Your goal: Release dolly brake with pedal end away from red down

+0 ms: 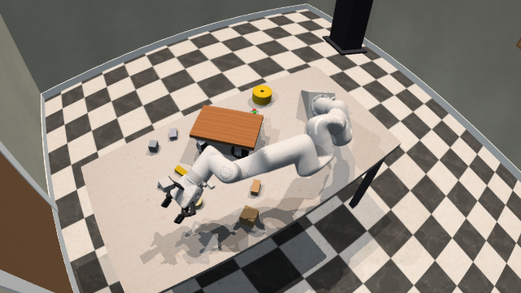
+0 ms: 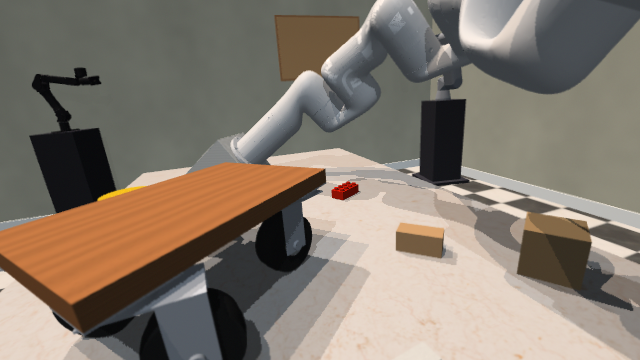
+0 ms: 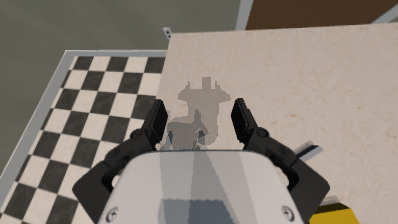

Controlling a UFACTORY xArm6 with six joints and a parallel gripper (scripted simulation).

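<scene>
The brake pedal lies 520 mm behind my hand, 470 mm to the right of it and 110 mm below it. Also, from my hand: yellow ring (630 mm behind, 630 mm to the right, 160 mm below); red brick (640 mm behind, 160 mm to the right, 180 mm below).
</scene>
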